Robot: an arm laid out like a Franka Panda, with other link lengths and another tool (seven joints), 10 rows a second.
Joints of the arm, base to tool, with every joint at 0 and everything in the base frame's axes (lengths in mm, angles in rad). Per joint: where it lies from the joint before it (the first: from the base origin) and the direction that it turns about. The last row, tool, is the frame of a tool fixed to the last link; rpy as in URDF.
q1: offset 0 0 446.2 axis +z
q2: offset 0 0 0 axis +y
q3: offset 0 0 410.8 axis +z
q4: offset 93.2 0 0 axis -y
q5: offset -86.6 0 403.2 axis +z
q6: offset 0 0 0 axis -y
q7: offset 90.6 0 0 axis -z
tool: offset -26 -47 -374 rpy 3.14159 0.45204 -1.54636
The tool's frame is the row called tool.
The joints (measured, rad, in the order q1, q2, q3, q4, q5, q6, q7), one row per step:
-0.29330, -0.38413, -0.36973, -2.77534, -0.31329, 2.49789, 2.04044
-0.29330, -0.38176, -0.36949, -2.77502, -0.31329, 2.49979, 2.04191
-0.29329, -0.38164, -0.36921, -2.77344, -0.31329, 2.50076, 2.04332
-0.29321, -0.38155, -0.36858, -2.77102, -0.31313, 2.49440, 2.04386
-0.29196, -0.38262, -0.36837, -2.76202, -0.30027, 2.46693, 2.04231
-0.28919, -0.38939, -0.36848, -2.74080, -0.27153, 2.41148, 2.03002
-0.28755, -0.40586, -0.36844, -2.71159, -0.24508, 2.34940, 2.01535
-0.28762, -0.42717, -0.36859, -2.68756, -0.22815, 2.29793, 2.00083
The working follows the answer.
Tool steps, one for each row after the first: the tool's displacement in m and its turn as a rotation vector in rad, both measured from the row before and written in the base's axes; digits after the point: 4 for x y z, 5 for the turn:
0.0005, -0.0002, -0.0005, -0.00026, 0.00015, -0.00114
0.0012, -0.0007, 0.0007, -0.00130, -0.00215, -0.00127
-0.0009, 0.0001, 0.0004, 0.00100, 0.00395, -0.00079
-0.0035, 0.0025, 0.0018, 0.01285, 0.01302, -0.00967
-0.0048, 0.0047, 0.0070, 0.02570, 0.01859, -0.01212
-0.0021, 0.0025, 0.0135, 0.02167, 0.00858, -0.00897
-0.0018, 0.0013, 0.0140, 0.01430, 0.00074, -0.00200

Tool pose at each row, in the base's axes (x y z in m, rotation vector in rad; rounded; the steps above come from the unrounded poses):
0.2999, -0.2039, 0.2488, 1.06737, 2.38867, -0.34636
0.3004, -0.2041, 0.2483, 1.06866, 2.38818, -0.34715
0.3015, -0.2048, 0.2490, 1.06949, 2.38516, -0.34779
0.3006, -0.2047, 0.2494, 1.07118, 2.38869, -0.34934
0.2971, -0.2022, 0.2512, 1.08975, 2.40105, -0.34580
0.2924, -0.1975, 0.2582, 1.11753, 2.42241, -0.33142
0.2902, -0.1951, 0.2718, 1.13883, 2.43464, -0.31416
0.2884, -0.1938, 0.2857, 1.14746, 2.44029, -0.29830

